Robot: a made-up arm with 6 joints. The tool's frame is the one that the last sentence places.
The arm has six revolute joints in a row. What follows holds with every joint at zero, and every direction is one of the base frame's. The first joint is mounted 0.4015 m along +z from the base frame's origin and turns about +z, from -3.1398 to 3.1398 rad. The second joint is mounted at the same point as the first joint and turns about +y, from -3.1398 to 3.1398 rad. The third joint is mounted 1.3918 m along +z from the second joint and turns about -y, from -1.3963 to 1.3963 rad. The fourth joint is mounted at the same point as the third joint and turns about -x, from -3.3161 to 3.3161 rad. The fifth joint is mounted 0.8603 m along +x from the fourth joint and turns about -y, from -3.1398 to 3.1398 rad. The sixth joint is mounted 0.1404 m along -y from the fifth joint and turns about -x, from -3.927 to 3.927 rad. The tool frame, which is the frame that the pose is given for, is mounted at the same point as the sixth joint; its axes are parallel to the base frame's.
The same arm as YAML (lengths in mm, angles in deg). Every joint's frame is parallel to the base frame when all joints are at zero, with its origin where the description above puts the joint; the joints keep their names.
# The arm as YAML. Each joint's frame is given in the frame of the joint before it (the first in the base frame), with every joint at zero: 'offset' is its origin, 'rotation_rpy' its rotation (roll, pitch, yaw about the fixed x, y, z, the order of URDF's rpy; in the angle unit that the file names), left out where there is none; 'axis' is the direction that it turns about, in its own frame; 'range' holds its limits. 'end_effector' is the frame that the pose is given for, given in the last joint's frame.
length_unit: mm
angle_unit: deg
chain:
  - id: joint 1
    offset: [0.0, 0.0, 401.5]
    axis: [0.0, 0.0, 1.0]
    range: [-179.9, 179.9]
  - id: joint 2
    offset: [0.0, 0.0, 0.0]
    axis: [0.0, 1.0, 0.0]
    range: [-179.9, 179.9]
  - id: joint 3
    offset: [0.0, 0.0, 1391.8]
    axis: [0.0, -1.0, 0.0]
    range: [-80.0, 80.0]
  - id: joint 4
    offset: [0.0, 0.0, 0.0]
    axis: [-1.0, 0.0, 0.0]
    range: [-190.0, 190.0]
  - id: joint 5
    offset: [860.3, 0.0, 0.0]
    axis: [0.0, -1.0, 0.0]
    range: [-179.9, 179.9]
  - id: joint 6
    offset: [0.0, -140.4, 0.0]
    axis: [-1.0, 0.0, 0.0]
    range: [-225.0, 225.0]
end_effector:
  offset: [0.0, 0.0, 0.0]

